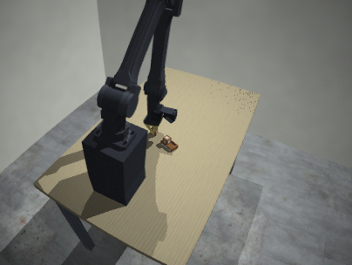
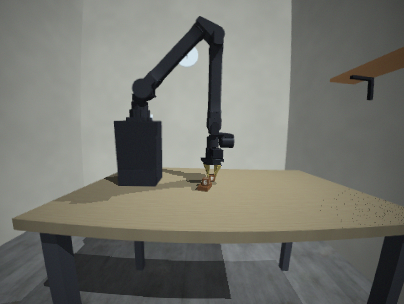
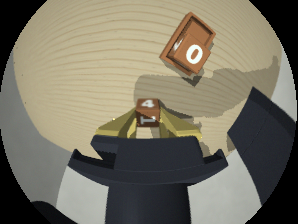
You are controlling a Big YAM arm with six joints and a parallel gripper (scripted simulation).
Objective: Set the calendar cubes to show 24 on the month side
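Now: the brown digit cube right at my hand. Round my hand: brown tray: 100 mm to the right, 50 mm behind, 10 mm below.
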